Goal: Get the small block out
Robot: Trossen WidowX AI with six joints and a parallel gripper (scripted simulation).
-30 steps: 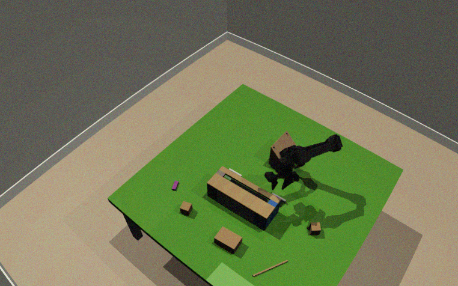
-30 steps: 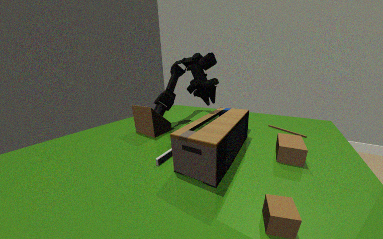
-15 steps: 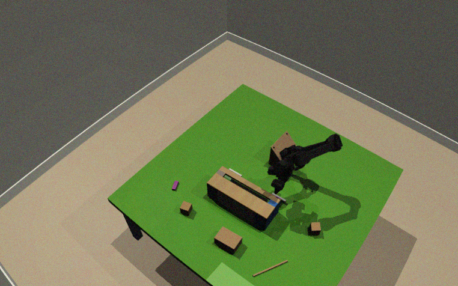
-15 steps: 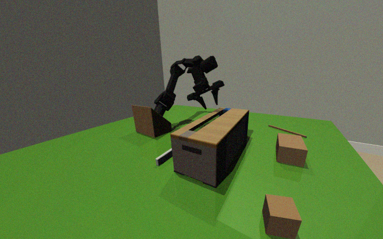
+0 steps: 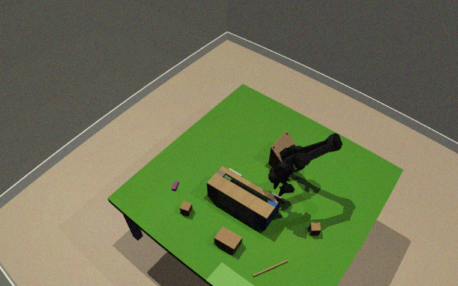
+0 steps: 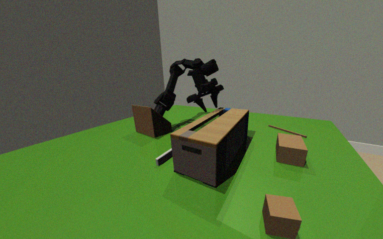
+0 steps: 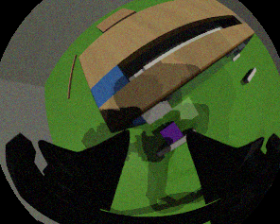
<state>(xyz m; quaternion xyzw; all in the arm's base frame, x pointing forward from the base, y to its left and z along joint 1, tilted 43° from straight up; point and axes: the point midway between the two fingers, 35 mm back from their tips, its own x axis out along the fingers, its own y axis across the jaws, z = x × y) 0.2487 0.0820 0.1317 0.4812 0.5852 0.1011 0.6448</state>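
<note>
My gripper tip is 11 cm above the purple block, 2 cm past it and 1 cm to the left of it. From my gripper tip the other things lie so: long box: 14 cm to the right, 8 cm ahead, 6 cm below; thin stick: 30 cm ahead, 24 cm to the left, 12 cm below.
</note>
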